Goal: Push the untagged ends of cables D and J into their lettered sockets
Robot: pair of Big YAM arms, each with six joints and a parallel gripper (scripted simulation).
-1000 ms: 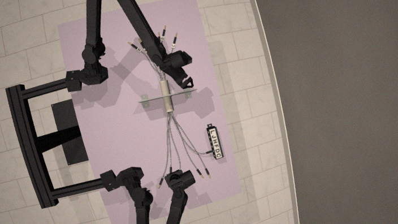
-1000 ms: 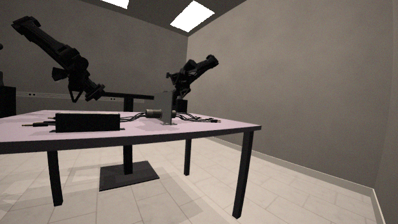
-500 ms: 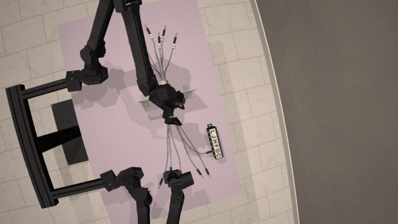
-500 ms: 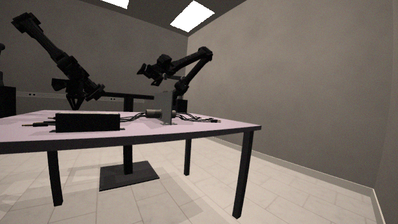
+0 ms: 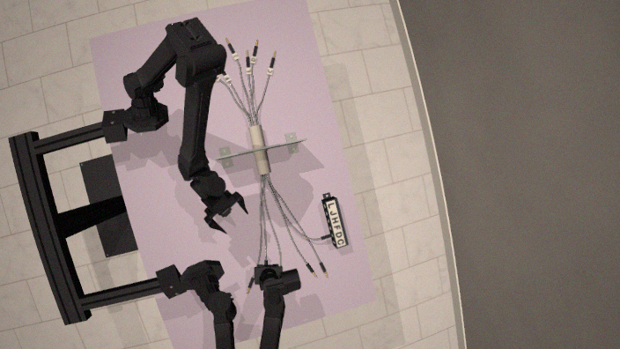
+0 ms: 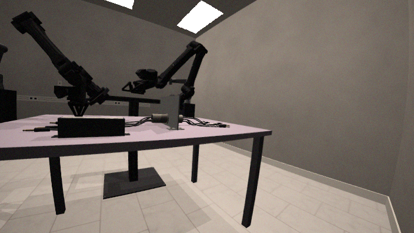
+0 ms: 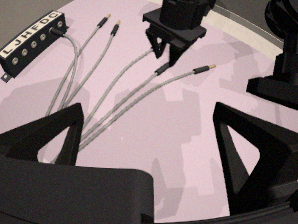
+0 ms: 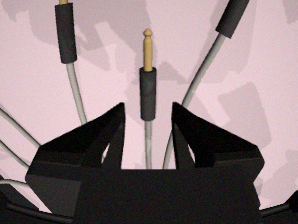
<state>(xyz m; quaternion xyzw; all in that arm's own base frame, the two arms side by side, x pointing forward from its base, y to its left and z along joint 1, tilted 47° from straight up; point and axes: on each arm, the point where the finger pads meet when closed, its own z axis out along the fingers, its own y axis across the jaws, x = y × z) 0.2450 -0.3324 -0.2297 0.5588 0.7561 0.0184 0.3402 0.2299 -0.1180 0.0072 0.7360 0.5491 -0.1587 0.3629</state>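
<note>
The untagged cable plug lies 1 cm behind my right hand, 2 cm to the right of it and 3 cm below it. From my right hand the other things lie so: tagged plug (14 cm ahead, 85 cm to the left, 3 cm below).
</note>
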